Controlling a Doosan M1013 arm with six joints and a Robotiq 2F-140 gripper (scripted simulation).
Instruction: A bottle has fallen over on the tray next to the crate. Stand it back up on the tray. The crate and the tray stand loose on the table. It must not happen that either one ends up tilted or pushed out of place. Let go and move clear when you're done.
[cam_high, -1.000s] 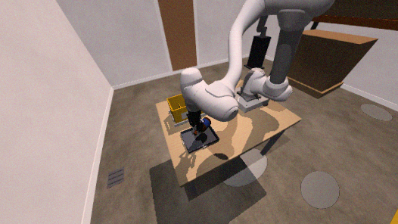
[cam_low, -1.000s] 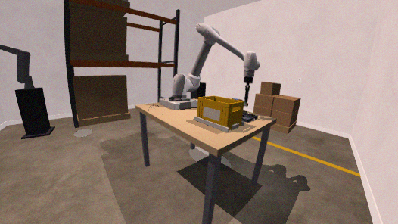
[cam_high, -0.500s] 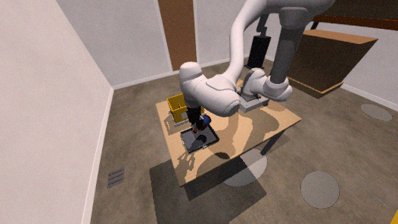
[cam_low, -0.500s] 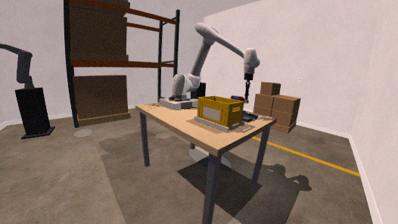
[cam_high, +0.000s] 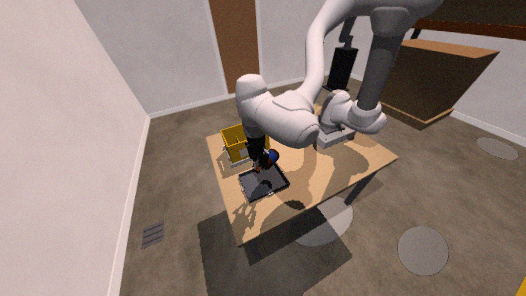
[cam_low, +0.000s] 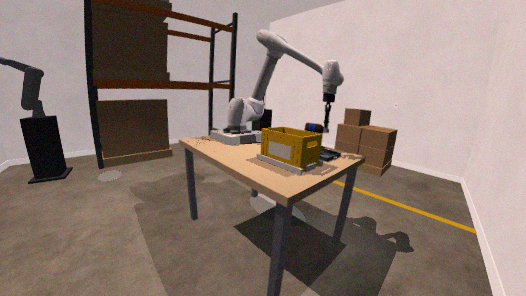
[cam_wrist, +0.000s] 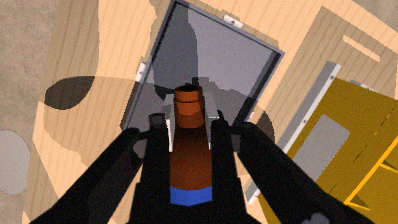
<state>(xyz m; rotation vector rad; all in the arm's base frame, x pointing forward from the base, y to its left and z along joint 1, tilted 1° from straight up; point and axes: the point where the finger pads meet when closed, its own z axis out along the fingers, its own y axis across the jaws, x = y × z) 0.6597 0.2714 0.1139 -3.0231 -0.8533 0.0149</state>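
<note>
Right now the brown bottle is 50 mm behind my hand, 30 mm to the right of it and 20 mm below it. Also, from my hand: yellow crate 320 mm to the right, 100 mm below; then dark grey tray 20 mm behind, 30 mm to the right, 170 mm below.
</note>
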